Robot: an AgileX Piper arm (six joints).
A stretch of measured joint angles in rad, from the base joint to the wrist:
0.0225 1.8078 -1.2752 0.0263 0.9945 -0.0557
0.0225 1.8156 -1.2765 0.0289 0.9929 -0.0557
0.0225 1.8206 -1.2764 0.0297 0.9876 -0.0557
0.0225 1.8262 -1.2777 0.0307 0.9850 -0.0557
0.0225 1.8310 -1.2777 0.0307 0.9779 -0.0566
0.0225 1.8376 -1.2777 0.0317 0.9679 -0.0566
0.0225 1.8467 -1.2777 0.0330 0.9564 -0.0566
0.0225 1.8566 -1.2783 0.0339 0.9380 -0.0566
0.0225 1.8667 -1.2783 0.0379 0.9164 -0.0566
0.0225 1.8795 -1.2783 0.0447 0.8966 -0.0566
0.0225 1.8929 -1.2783 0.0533 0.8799 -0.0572
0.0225 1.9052 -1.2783 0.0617 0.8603 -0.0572
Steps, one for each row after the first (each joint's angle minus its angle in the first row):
0.0000 0.0078 -0.0013 0.0026 -0.0016 0.0000
0.0000 0.0128 -0.0012 0.0034 -0.0069 0.0000
0.0000 0.0184 -0.0025 0.0044 -0.0095 0.0000
0.0000 0.0232 -0.0025 0.0044 -0.0166 -0.0009
0.0000 0.0298 -0.0025 0.0054 -0.0266 -0.0009
0.0000 0.0389 -0.0025 0.0067 -0.0381 -0.0009
0.0000 0.0488 -0.0031 0.0076 -0.0565 -0.0009
0.0000 0.0589 -0.0031 0.0116 -0.0781 -0.0009
0.0000 0.0717 -0.0031 0.0184 -0.0979 -0.0009
0.0000 0.0851 -0.0031 0.0270 -0.1146 -0.0015
0.0000 0.0974 -0.0031 0.0354 -0.1342 -0.0015

